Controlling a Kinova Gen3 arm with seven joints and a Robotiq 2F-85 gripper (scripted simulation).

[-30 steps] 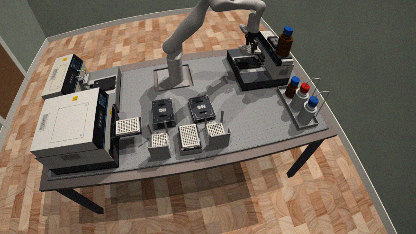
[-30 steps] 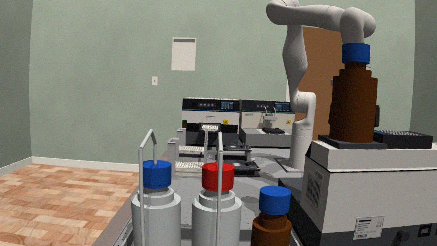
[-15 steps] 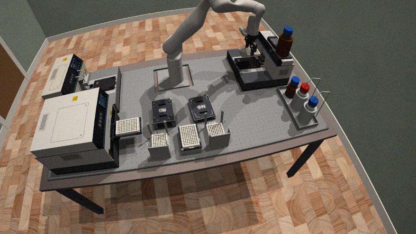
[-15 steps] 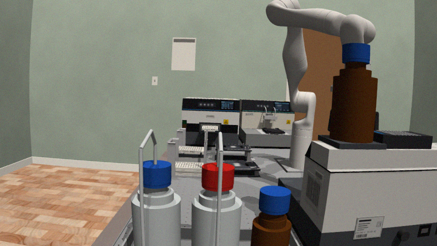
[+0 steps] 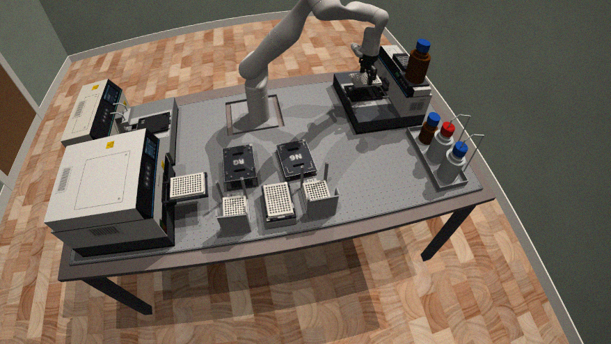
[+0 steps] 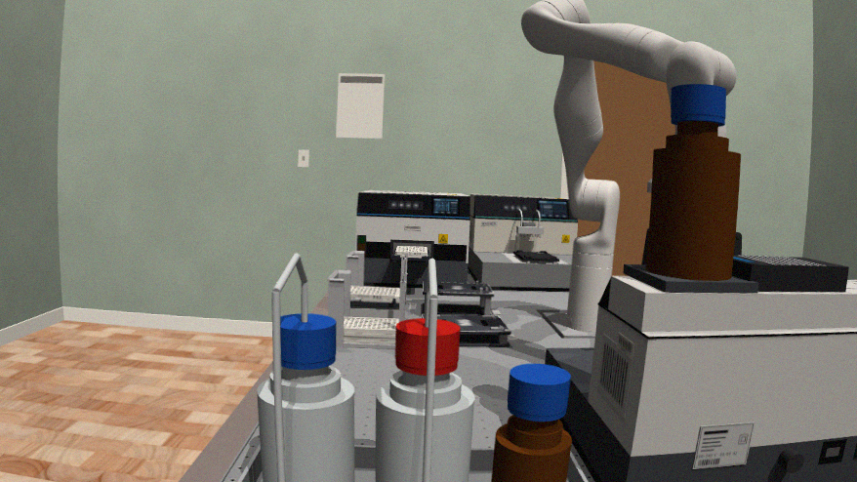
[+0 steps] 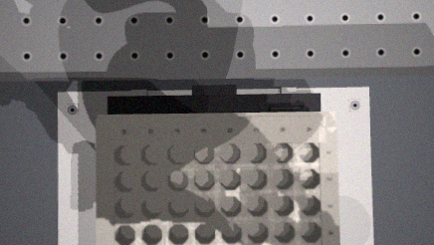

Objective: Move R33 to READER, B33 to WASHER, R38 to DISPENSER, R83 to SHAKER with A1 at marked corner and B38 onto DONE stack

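Now: the dispenser nest 80 mm below my hand. From my hand the other things lie so: recovery nest N6 (290 mm ahead, 350 mm to the right, 140 mm below); then bottle tray (360 mm ahead, 240 mm to the left, 160 mm below); then brown bottle (100 mm ahead, 180 mm to the left, 130 mm above).
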